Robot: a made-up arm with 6 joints.
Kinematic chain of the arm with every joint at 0, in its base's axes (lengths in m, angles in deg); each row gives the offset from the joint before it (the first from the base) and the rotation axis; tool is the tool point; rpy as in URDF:
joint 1: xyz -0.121 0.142 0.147 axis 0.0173 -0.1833 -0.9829
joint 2: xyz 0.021 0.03 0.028 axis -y
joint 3: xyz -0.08 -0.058 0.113 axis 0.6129 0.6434 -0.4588
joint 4: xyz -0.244 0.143 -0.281 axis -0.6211 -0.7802 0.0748
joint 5: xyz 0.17 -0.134 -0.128 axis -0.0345 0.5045 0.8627
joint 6: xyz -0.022 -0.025 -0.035 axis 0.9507 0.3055 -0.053
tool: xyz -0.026 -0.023 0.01 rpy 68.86 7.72 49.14
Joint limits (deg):
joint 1: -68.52..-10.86
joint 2: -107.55..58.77
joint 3: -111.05..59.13
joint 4: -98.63..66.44
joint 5: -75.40..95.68
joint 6: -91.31..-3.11
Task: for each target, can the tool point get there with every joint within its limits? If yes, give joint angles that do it. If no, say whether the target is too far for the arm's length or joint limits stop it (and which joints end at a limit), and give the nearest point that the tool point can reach.
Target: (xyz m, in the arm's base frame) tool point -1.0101 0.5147 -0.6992
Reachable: no: too far | nearest point -0.6262 0.3623 -0.2850 | short by 0.585 m
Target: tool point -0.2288 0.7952 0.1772
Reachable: no: joint limits stop it (at a limit: joint 2, joint 3, joint 4, joint 5, joint 6) | nearest point -0.2244 0.7890 0.4344 | short by 0.257 m
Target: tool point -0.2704 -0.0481 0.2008
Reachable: yes | joints -34.94 -49.61 1.91 31.48 -9.48 -29.56
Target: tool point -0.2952 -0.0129 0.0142
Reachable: yes | joints -34.05 -14.60 12.38 10.24 81.53 -83.86
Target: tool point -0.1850 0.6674 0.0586
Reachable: no: joint limits stop it (at a limit: joint 1, joint 2, joint 3, joint 5, joint 6) | nearest point -0.3144 0.5149 -0.1566 | short by 0.294 m
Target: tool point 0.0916 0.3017 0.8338
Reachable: no: joint limits stop it (at a limit: joint 1, joint 2, joint 4, joint 6) | nearest point -0.1421 0.4791 0.7496 | short by 0.305 m
